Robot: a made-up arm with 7 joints. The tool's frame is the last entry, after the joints.
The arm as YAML. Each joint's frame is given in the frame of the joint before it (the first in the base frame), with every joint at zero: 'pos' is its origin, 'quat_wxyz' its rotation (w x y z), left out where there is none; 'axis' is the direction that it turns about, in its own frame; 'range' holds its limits. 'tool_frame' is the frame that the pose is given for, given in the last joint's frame.
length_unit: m
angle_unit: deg
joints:
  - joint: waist
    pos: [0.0, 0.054, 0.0]
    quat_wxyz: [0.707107, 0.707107, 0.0, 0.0]
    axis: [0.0, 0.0, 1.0]
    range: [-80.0, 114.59]
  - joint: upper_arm
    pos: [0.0, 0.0, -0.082]
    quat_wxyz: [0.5, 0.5, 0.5, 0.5]
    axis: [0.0, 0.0, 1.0]
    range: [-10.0, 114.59]
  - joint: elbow
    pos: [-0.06, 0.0, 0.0]
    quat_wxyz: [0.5, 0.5, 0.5, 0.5]
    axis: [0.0, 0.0, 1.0]
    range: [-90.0, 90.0]
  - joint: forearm
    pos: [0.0, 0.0, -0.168]
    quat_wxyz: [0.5, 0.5, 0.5, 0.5]
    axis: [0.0, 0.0, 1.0]
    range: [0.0, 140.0]
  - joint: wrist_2
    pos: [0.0, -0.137, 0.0]
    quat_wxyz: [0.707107, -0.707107, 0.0, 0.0]
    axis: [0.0, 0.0, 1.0]
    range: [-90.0, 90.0]
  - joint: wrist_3
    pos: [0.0, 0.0, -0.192]
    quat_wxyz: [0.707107, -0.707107, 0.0, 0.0]
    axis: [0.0, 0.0, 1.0]
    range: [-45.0, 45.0]
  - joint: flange
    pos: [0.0, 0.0, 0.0]
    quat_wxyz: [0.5, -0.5, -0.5, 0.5]
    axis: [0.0, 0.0, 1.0]
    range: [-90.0, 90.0]
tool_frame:
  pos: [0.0, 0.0, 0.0]
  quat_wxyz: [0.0, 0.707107, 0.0, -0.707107]
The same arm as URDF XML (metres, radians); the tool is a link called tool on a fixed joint. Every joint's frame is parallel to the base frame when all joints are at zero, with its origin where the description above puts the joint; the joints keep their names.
<robot name="arm">
<joint name="tool_fixed" type="fixed"><parent link="link7"/><child link="tool"/><origin xyz="0 0 0" rpy="0 0 0"/></joint>
<joint name="flange" type="revolute"><parent link="link6"/><child link="link7"/><origin xyz="0 0 0" rpy="0 0 0"/><axis xyz="-1 0 0"/><limit lower="-1.5708" upper="1.5708"/></joint>
<joint name="wrist_3" type="revolute"><parent link="link5"/><child link="link6"/><origin xyz="0 0 -0.192" rpy="0 0 0"/><axis xyz="0 1 0"/><limit lower="-0.7854" upper="0.7854"/></joint>
<joint name="wrist_2" type="revolute"><parent link="link4"/><child link="link5"/><origin xyz="0 0 -0.137" rpy="0 0 0"/><axis xyz="0 0 1"/><limit lower="-1.5708" upper="1.5708"/></joint>
<joint name="forearm" type="revolute"><parent link="link3"/><child link="link4"/><origin xyz="0 0 -0.168" rpy="0 0 0"/><axis xyz="0 -1 0"/><limit lower="0" upper="2.4435"/></joint>
<joint name="elbow" type="revolute"><parent link="link2"/><child link="link3"/><origin xyz="0 0 -0.06" rpy="0 0 0"/><axis xyz="0 0 1"/><limit lower="-1.5708" upper="1.5708"/></joint>
<joint name="upper_arm" type="revolute"><parent link="link1"/><child link="link2"/><origin xyz="0 0.082 0" rpy="0 0 0"/><axis xyz="1 0 0"/><limit lower="-0.1745" upper="2"/></joint>
<joint name="waist" type="revolute"><parent link="base_link"/><child link="link1"/><origin xyz="0 0.054 0" rpy="0 0 0"/><axis xyz="0 -1 0"/><limit lower="-1.3963" upper="2"/></joint>
<link name="base_link"/>
<link name="link1"/>
<link name="link2"/>
<link name="link3"/>
<link name="link4"/>
<link name="link5"/>
<link name="link6"/>
<link name="link7"/>
<link name="tool"/>
</robot>

